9 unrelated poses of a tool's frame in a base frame.
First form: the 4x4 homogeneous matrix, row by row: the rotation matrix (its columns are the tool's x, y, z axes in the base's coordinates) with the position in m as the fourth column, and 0 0 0 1 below. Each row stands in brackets.
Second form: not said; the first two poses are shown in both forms.
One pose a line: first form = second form
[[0.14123, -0.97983, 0.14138, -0.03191], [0.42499, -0.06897, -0.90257, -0.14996], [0.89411, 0.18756, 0.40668, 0.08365], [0, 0, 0, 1]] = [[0.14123, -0.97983, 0.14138, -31.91], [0.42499, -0.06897, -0.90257, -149.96], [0.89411, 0.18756, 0.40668, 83.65], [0, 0, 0, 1]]
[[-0.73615, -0.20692, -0.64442, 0.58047], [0.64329, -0.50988, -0.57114, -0.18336], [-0.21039, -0.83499, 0.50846, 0.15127], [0, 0, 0, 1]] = [[-0.73615, -0.20692, -0.64442, 580.47], [0.64329, -0.50988, -0.57114, -183.36], [-0.21039, -0.83499, 0.50846, 151.27], [0, 0, 0, 1]]
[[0.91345, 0.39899, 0.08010, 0.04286], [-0.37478, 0.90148, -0.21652, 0.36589], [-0.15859, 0.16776, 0.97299, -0.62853], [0, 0, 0, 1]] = [[0.91345, 0.39899, 0.08010, 42.86], [-0.37478, 0.90148, -0.21652, 365.89], [-0.15859, 0.16776, 0.97299, -628.53], [0, 0, 0, 1]]
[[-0.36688, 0.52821, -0.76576, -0.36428], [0.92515, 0.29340, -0.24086, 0.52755], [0.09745, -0.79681, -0.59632, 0.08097], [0, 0, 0, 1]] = [[-0.36688, 0.52821, -0.76576, -364.28], [0.92515, 0.29340, -0.24086, 527.55], [0.09745, -0.79681, -0.59632, 80.97], [0, 0, 0, 1]]
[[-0.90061, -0.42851, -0.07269, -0.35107], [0.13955, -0.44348, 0.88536, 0.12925], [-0.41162, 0.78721, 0.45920, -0.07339], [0, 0, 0, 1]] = [[-0.90061, -0.42851, -0.07269, -351.07], [0.13955, -0.44348, 0.88536, 129.25], [-0.41162, 0.78721, 0.45920, -73.39], [0, 0, 0, 1]]
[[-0.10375, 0.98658, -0.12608, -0.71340], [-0.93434, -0.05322, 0.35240, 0.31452], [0.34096, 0.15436, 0.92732, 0.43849], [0, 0, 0, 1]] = [[-0.10375, 0.98658, -0.12608, -713.40], [-0.93434, -0.05322, 0.35240, 314.52], [0.34096, 0.15436, 0.92732, 438.49], [0, 0, 0, 1]]
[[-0.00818, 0.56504, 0.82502, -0.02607], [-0.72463, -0.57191, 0.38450, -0.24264], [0.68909, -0.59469, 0.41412, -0.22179], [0, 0, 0, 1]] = [[-0.00818, 0.56504, 0.82502, -26.07], [-0.72463, -0.57191, 0.38450, -242.64], [0.68909, -0.59469, 0.41412, -221.79], [0, 0, 0, 1]]
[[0.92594, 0.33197, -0.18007, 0.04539], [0.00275, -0.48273, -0.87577, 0.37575], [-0.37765, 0.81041, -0.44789, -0.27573], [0, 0, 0, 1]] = [[0.92594, 0.33197, -0.18007, 45.39], [0.00275, -0.48273, -0.87577, 375.75], [-0.37765, 0.81041, -0.44789, -275.73], [0, 0, 0, 1]]
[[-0.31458, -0.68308, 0.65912, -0.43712], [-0.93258, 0.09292, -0.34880, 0.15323], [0.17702, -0.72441, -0.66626, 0.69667], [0, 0, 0, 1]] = [[-0.31458, -0.68308, 0.65912, -437.12], [-0.93258, 0.09292, -0.34880, 153.23], [0.17702, -0.72441, -0.66626, 696.67], [0, 0, 0, 1]]
